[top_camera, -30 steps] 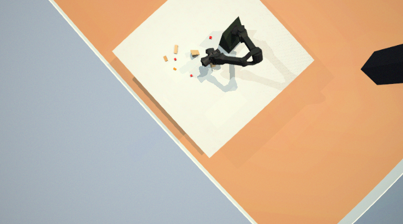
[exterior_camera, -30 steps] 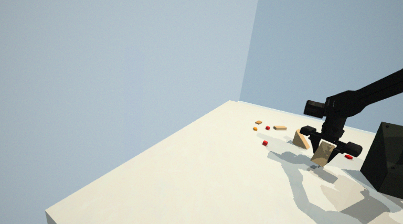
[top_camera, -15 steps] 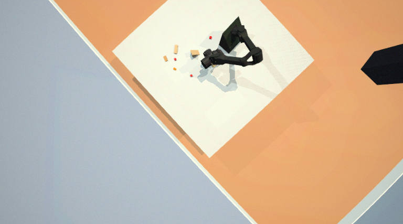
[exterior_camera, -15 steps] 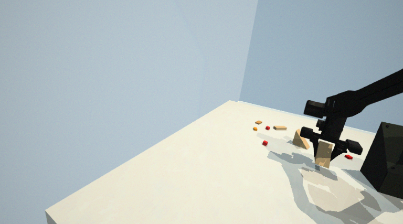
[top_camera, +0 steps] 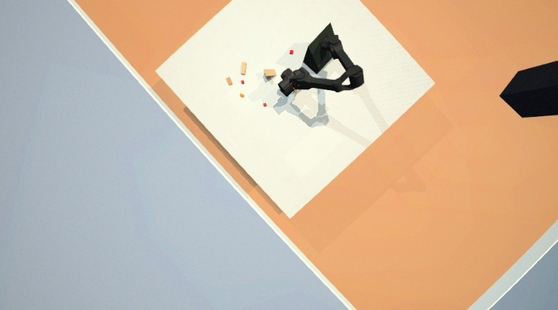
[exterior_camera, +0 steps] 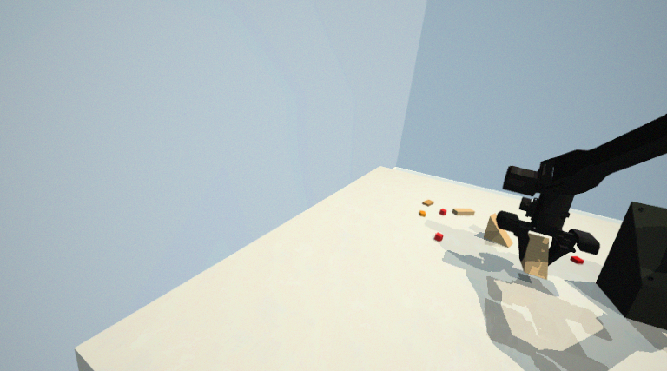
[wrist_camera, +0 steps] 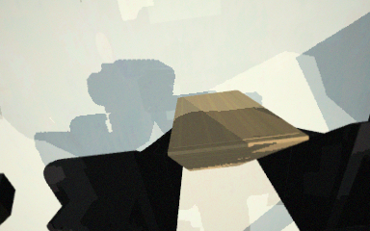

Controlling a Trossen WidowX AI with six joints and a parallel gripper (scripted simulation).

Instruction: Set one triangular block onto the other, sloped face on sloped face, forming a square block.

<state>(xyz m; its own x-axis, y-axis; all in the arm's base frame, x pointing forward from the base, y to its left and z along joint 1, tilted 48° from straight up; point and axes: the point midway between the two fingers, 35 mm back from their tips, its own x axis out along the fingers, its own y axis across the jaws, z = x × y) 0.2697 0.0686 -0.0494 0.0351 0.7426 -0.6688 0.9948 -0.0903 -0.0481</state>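
The triangular block lies 10 mm to the right of my gripper tip and 10 mm above it. From my gripper tip the other things lie so: orange cube (250 mm ahead, 210 mm to the right, 30 mm below); then red cube (160 mm behind, 150 mm to the right, 30 mm below).
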